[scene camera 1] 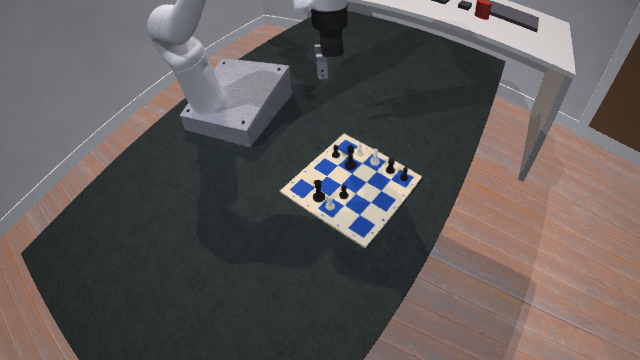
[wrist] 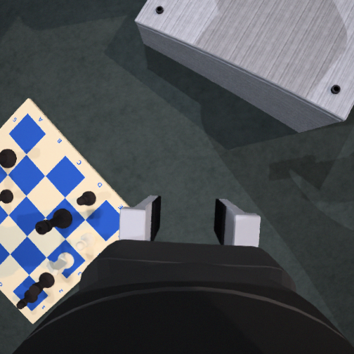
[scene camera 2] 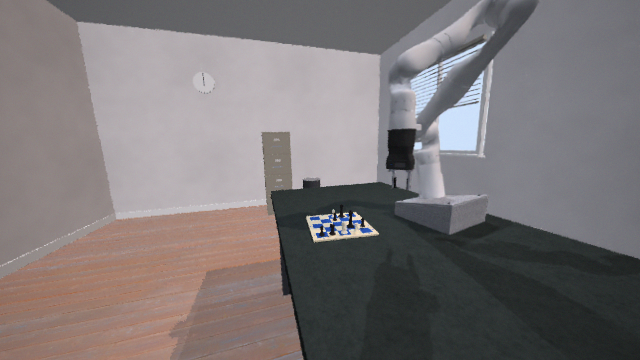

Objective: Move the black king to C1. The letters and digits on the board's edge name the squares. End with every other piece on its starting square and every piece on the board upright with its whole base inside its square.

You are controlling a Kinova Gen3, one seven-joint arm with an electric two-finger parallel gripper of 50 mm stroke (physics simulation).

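Frame: origin at the arm's base, x right, y ahead, z up, level; centimetres.
Where they show: gripper, fingertip midpoint: (scene camera 1: 322, 73) (scene camera 2: 400, 188); arm's base, link origin: (scene camera 1: 209, 102) (scene camera 2: 431, 196).
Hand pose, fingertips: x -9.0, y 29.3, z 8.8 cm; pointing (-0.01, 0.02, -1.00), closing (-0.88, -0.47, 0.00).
Each offset is from my fingertips to the centre of the thing.
The board (scene camera 1: 367, 243) (scene camera 2: 345, 239) (wrist: 33, 318) lies on the dark table. The black king {dy +11.2, dx +11.6, dz -11.7 cm} (scene camera 1: 350, 160) (scene camera 2: 351, 220) (wrist: 62, 218) stands upright on D4, the blue square diagonally inward from the E5 corner. C1 (scene camera 1: 384, 201) is blue and bears no piece; it is outside the wrist view. My gripper (scene camera 1: 321, 73) (scene camera 2: 402, 187) (wrist: 187, 213) is open and empty, pointing down high beside the board's E5 corner, on the robot base's side. In the wrist view the board is left of the fingers, and the gripper body hides part of its edge.
Near the king are a black pawn {dy +7.1, dx +10.0, dz -13.3 cm} (scene camera 1: 336, 152) on D5, white pawn {dy +11.8, dx +7.4, dz -13.3 cm} (scene camera 1: 360, 150) on E4 and white knight {dy +15.8, dx +8.7, dz -12.9 cm} (scene camera 1: 375, 159) on E3. Black pieces {dy +19.8, dx +9.6, dz -13.2 cm} (scene camera 1: 390, 166) {dy +23.3, dx +10.5, dz -13.3 cm} (scene camera 1: 404, 175) stand on E2 and E1. The metal base (scene camera 1: 215, 129) (scene camera 2: 425, 215) (wrist: 240, 80) is nearby.
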